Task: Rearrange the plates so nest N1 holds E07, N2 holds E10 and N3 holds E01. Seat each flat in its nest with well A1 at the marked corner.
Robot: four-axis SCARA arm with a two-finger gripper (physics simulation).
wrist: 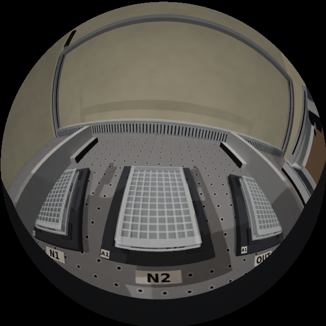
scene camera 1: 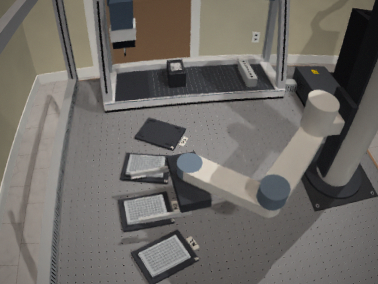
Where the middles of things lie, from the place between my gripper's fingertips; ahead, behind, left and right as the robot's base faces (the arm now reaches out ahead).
I see the nest N2 [wrist: 143, 258] 9 cm below my hand and 2 cm behind it. Round my hand: nest N3 [scene camera 1: 158, 133] (34 cm to the right, 10 cm behind, 9 cm below); then nest N1 [wrist: 76, 210] (17 cm to the left, 9 cm below, 7 cm behind); then out nest [wrist: 240, 213] (18 cm to the right, 9 cm below, 4 cm behind).
